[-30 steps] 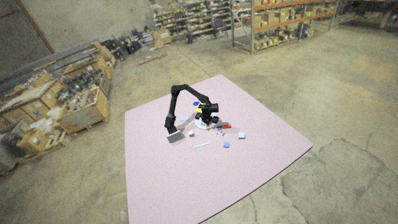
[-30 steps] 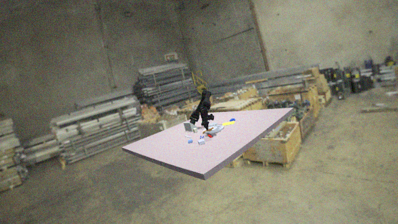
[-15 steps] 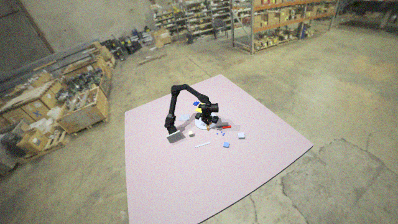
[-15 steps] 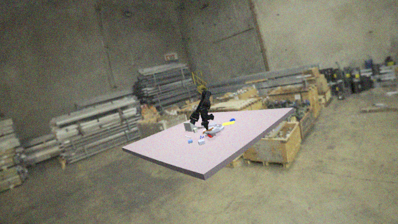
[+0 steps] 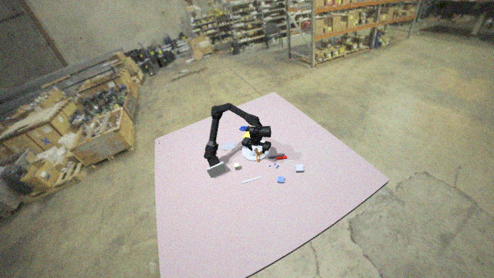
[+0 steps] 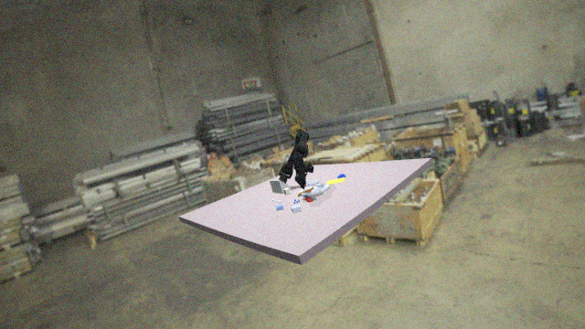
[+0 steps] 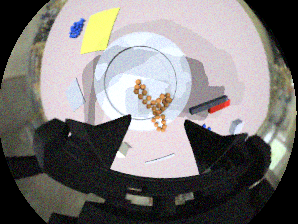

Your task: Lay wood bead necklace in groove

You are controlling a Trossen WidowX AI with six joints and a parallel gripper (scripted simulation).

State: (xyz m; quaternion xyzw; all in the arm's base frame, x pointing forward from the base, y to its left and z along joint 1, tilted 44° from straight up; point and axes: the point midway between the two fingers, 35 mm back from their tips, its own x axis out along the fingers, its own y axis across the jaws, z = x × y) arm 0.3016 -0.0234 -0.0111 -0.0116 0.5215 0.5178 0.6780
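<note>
Now: the red-handled tool 12 cm ahead of my gripper tip, 8 cm to the right of it and 4 cm below it. The rest, counted from my gripper tip: white stick: 11 cm behind, 16 cm to the right, 4 cm below; then cream cube: 16 cm behind, 3 cm to the right, 3 cm below; then blue block: 5 cm ahead, 24 cm to the right, 4 cm below.
</note>
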